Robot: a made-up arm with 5 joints. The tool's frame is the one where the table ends. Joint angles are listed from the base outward.
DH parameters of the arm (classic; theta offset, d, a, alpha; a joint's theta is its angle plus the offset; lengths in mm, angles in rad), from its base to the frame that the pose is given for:
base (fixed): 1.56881 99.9 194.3 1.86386
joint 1: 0 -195.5 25.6 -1.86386
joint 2: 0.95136 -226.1 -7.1 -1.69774
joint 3: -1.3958 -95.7 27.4 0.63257
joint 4: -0.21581 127.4 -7 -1.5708
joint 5: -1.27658 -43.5 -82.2 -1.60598
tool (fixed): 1.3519 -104.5 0 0
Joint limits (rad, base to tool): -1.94..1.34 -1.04..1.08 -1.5..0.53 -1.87..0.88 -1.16..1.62
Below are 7 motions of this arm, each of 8 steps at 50 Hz.
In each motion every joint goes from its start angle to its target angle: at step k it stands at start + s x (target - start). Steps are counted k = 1, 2, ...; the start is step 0. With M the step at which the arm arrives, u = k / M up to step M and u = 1 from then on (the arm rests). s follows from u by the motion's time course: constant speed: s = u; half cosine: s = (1 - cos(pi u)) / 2; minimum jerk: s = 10 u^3 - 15 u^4 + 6 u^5.
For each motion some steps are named. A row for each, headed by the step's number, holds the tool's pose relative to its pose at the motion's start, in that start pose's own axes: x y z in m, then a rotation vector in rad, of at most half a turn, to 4 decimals.
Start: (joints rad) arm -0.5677 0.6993 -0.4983 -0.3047 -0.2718
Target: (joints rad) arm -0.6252 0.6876 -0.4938 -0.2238 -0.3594
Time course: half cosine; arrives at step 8
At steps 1, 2, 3, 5, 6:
1: 0.0001 -0.0002 0.0001 0.0026 -0.0013 -0.0012
2: 0.0003 -0.0006 0.0004 0.0098 -0.0051 -0.0046
3: 0.0005 -0.0013 0.0008 0.0207 -0.0108 -0.0095
5: 0.0011 -0.0030 0.0019 0.0459 -0.0247 -0.0205
6: 0.0013 -0.0037 0.0024 0.0565 -0.0308 -0.0248

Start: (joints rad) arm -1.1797 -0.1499 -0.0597 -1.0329 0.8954
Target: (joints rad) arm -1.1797 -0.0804 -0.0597 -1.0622 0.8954
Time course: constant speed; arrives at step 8
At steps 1, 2, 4, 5, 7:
1: 0.0002 -0.0008 0.0000 -0.0072 -0.0040 0.0049
2: 0.0004 -0.0016 0.0001 -0.0143 -0.0079 0.0098
4: 0.0008 -0.0032 0.0001 -0.0288 -0.0157 0.0196
5: 0.0010 -0.0040 0.0002 -0.0360 -0.0195 0.0245
7: 0.0015 -0.0056 0.0003 -0.0505 -0.0272 0.0342

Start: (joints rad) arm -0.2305 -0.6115 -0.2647 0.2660 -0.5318
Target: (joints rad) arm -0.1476 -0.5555 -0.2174 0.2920 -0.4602
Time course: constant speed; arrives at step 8
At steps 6, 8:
6: -0.0081 0.0081 -0.0064 -0.0213 -0.0140 0.0179
8: -0.0107 0.0110 -0.0083 -0.0278 -0.0194 0.0237

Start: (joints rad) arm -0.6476 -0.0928 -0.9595 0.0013 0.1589
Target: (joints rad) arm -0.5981 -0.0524 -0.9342 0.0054 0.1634
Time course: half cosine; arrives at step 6
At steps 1, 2, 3, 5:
1: 0.0000 0.0010 0.0001 0.0002 -0.0014 0.0025
2: 0.0001 0.0036 0.0005 0.0008 -0.0054 0.0093
3: 0.0002 0.0072 0.0010 0.0016 -0.0109 0.0185
5: 0.0004 0.0135 0.0020 0.0033 -0.0208 0.0345

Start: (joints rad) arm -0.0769 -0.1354 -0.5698 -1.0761 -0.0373
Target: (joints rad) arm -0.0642 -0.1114 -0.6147 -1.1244 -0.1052
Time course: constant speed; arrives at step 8
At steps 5, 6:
5: -0.0068 0.0053 0.0019 0.0220 0.0571 0.0377
6: -0.0082 0.0063 0.0023 0.0262 0.0687 0.0449

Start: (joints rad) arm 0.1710 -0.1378 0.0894 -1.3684 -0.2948
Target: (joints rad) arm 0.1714 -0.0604 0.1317 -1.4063 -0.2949
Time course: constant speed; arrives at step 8
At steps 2, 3, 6, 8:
2: -0.0003 -0.0010 -0.0008 -0.0179 -0.0041 -0.0016
3: -0.0004 -0.0015 -0.0012 -0.0268 -0.0061 -0.0024
6: -0.0007 -0.0030 -0.0023 -0.0535 -0.0125 -0.0048
8: -0.0009 -0.0040 -0.0031 -0.0711 -0.0169 -0.0064

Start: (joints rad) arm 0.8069 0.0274 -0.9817 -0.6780 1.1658
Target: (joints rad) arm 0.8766 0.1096 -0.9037 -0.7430 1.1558
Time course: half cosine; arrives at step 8
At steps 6, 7, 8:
6: 0.0057 -0.0045 0.0129 -0.0511 -0.0360 0.0319
7: 0.0064 -0.0051 0.0146 -0.0577 -0.0406 0.0355
8: 0.0066 -0.0053 0.0151 -0.0600 -0.0422 0.0368

